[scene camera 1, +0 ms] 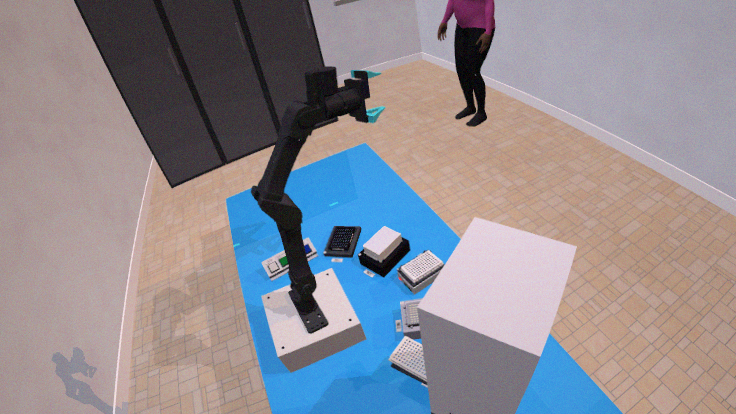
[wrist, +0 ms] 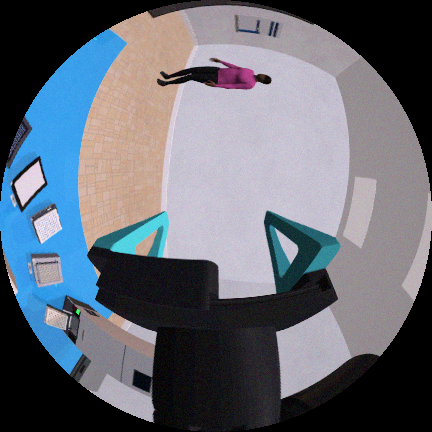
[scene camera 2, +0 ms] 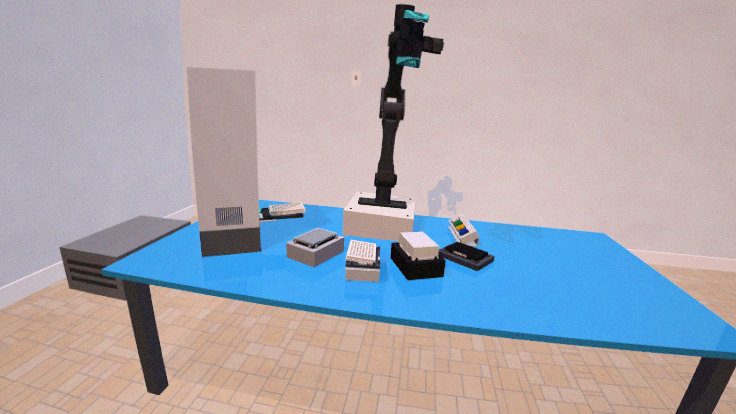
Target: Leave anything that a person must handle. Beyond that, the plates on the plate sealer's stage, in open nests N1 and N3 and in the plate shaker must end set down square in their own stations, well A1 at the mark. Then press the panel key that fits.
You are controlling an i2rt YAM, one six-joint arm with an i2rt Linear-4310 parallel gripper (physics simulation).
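Note:
My gripper point(scene camera 1: 381, 91) point(scene camera 2: 412, 39) point(wrist: 215, 216) is open and empty, high above the table. A white plate point(scene camera 1: 409, 355) point(scene camera 2: 286, 207) point(wrist: 56, 317) lies on the stage of the tall machine. A plate point(scene camera 1: 411, 312) point(scene camera 2: 314, 237) point(wrist: 48, 272) is in a grey station. A white plate point(scene camera 1: 422, 265) point(scene camera 2: 362, 250) point(wrist: 47, 225) sits on a pale base with a small red light. A plain white block-like plate point(scene camera 1: 382, 243) point(scene camera 2: 419, 245) point(wrist: 30, 181) is on a black base. A dark plate point(scene camera 1: 343, 239) point(scene camera 2: 465, 252) is in a low dark nest. Labels and A1 marks are unreadable. The key panel point(scene camera 1: 273, 266) point(scene camera 2: 463, 230) has coloured keys.
The tall grey machine point(scene camera 1: 494, 278) point(scene camera 2: 223, 139) point(wrist: 105, 345) hides part of the stations in scene camera 1. The arm's white pedestal point(scene camera 1: 334, 308) point(scene camera 2: 378, 226) stands behind the stations. A person point(scene camera 1: 474, 15) point(wrist: 235, 78) in pink stands beyond the blue table point(scene camera 1: 370, 169) point(scene camera 2: 566, 288).

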